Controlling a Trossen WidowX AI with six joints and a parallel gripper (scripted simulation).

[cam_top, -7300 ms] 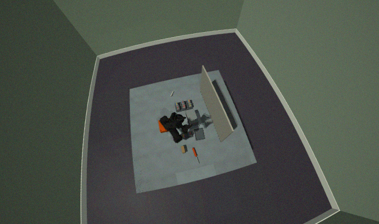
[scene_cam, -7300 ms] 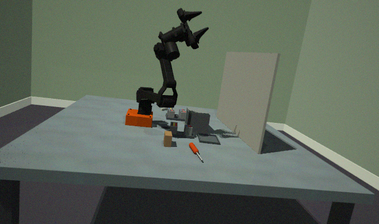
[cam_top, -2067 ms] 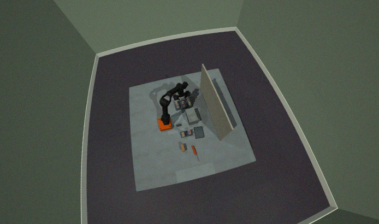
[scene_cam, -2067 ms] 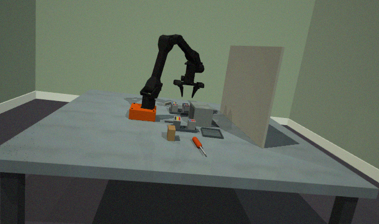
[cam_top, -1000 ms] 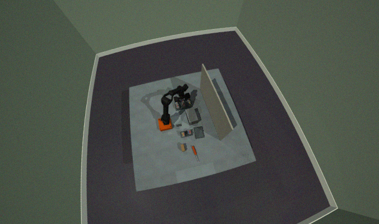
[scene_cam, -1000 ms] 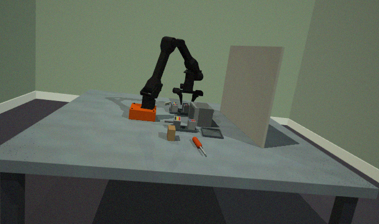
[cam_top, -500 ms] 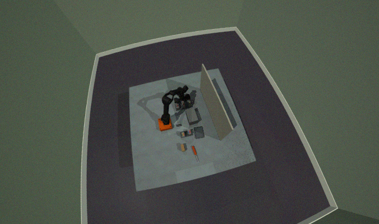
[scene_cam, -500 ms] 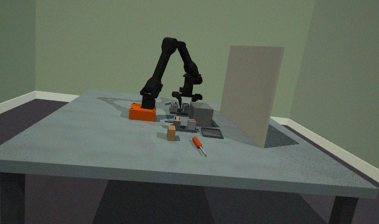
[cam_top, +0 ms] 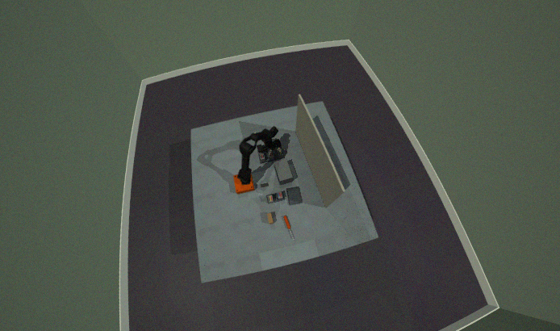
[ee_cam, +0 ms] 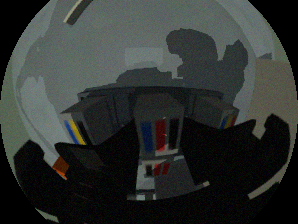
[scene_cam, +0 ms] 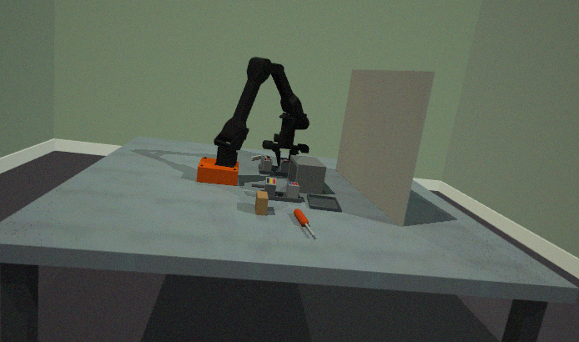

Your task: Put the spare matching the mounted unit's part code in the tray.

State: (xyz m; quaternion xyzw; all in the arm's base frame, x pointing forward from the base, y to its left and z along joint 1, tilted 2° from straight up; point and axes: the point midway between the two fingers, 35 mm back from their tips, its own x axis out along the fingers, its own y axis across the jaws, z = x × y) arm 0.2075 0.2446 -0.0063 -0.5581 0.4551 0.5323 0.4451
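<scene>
The grey mounted unit lies 20 cm to the right of my gripper tip, 8 cm ahead of it and 3 cm above it. Round my gripper tip: spare (2 cm above); tall beige panel (31 cm ahead, 21 cm above, 18 cm to the right).
</scene>
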